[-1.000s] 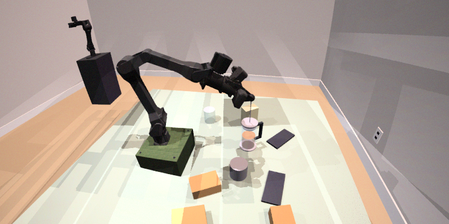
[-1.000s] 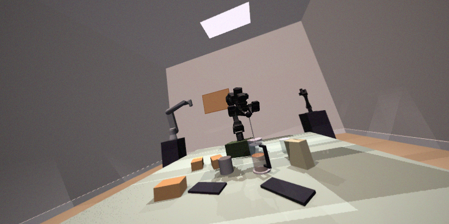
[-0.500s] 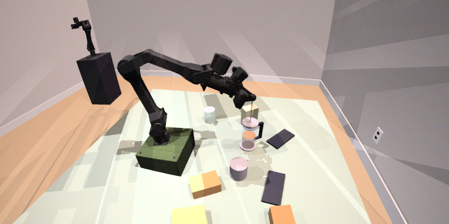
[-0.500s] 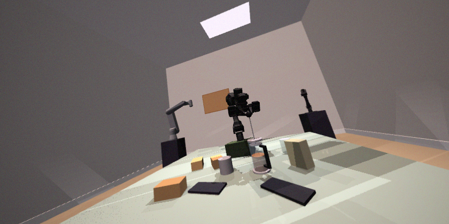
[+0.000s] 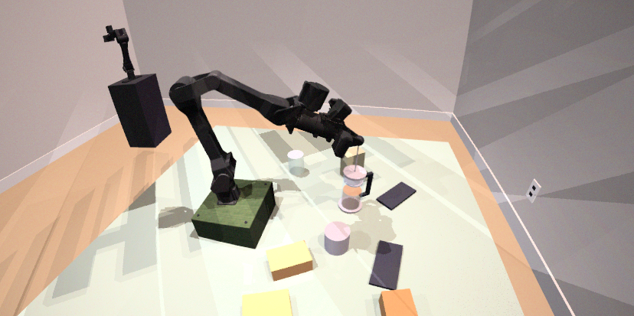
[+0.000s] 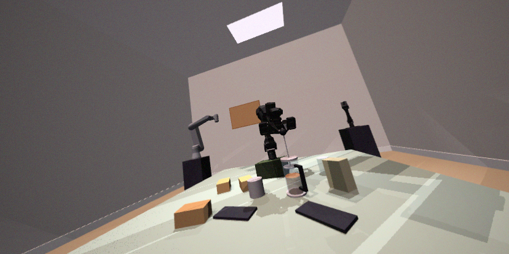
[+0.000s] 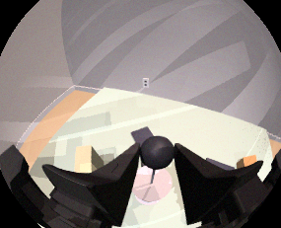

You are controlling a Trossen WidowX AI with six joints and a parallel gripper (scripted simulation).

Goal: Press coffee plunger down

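My gripper tip is 130 mm above the glass coffee press and 10 mm to the right of it. From my gripper tip the other things lie so: grey cylinder (220 mm below, 180 mm to the right, 70 mm behind).
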